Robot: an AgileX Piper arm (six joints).
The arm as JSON. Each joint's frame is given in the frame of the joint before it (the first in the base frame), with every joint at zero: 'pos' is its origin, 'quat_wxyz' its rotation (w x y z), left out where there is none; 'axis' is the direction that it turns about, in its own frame. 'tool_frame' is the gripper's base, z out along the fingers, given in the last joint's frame.
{
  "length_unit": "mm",
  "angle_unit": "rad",
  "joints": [
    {
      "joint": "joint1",
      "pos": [
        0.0,
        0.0,
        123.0
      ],
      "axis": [
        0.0,
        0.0,
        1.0
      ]
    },
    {
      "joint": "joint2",
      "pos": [
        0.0,
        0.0,
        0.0
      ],
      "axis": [
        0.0,
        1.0,
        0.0
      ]
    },
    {
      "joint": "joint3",
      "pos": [
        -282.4,
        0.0,
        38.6
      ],
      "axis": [
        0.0,
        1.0,
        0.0
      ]
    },
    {
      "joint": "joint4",
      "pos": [
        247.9,
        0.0,
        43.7
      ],
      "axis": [
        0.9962,
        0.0,
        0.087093
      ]
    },
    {
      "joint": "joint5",
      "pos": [
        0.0,
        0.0,
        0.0
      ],
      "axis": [
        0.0,
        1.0,
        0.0
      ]
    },
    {
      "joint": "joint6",
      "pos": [
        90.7,
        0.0,
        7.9
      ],
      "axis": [
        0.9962,
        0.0,
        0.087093
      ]
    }
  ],
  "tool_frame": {
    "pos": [
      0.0,
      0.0,
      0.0
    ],
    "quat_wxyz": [
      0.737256,
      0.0,
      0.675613,
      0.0
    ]
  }
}
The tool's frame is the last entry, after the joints.
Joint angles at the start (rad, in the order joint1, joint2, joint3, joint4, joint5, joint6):
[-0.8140, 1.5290, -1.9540, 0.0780, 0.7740, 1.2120]
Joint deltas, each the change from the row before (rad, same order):
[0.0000, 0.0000, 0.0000, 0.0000, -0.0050, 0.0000]
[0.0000, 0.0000, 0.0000, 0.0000, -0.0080, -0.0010]
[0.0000, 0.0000, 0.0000, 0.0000, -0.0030, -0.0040]
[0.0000, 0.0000, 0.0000, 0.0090, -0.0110, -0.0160]
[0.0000, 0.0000, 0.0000, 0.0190, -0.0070, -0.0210]
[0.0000, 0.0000, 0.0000, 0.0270, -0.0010, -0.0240]
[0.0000, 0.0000, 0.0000, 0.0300, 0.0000, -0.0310]
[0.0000, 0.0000, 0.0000, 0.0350, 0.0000, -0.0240]
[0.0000, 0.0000, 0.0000, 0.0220, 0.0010, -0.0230]
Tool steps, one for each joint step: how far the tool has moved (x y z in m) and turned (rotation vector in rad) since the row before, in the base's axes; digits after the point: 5 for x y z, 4 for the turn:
[0.00006, -0.00010, 0.00044, -0.0035, -0.0036, -0.0003]
[0.00010, -0.00016, 0.00070, -0.0063, -0.0050, -0.0003]
[0.00003, -0.00006, 0.00026, -0.0049, 0.0005, 0.0008]
[0.00051, 0.00018, 0.00101, -0.0136, -0.0029, 0.0074]
[0.00088, 0.00070, 0.00072, -0.0085, -0.0032, 0.0135]
[0.00114, 0.00118, 0.00026, -0.0019, -0.0022, 0.0184]
[0.00123, 0.00135, 0.00024, -0.0049, 0.0008, 0.0215]
[0.00141, 0.00159, 0.00034, 0.0029, -0.0073, 0.0223]
[0.00086, 0.00103, 0.00016, -0.0038, 0.0008, 0.0159]

